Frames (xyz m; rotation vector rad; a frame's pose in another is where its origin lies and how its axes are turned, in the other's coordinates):
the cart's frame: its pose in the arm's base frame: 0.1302 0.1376 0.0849 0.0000 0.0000 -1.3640
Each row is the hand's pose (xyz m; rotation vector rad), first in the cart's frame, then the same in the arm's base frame.
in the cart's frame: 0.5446 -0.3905 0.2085 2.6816 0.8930 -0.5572
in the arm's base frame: -0.1402 -0.4756 0.2934 -2.8239 1.0647 0.7162
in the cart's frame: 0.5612 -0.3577 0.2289 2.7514 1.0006 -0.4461
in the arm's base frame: -0.1047 -0.4851 0.3138 -2.8779 0.9960 0.5356
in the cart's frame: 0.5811 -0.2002 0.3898 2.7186 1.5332 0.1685
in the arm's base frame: 0.0536 -0.4722 0.4747 3.0159 -0.5130 0.1128
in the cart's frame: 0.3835 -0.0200 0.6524 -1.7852 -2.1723 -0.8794
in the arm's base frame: 0.1894 -0.2418 0.7373 2.7331 0.5566 0.8579
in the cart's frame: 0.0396 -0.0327 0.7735 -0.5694 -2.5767 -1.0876
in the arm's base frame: 0.1063 0.0921 0.8584 2.0858 1.6569 1.1151
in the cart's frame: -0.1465 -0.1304 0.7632 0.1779 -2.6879 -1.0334
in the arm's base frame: -0.0275 0.2542 0.8481 1.5590 2.2028 1.0386
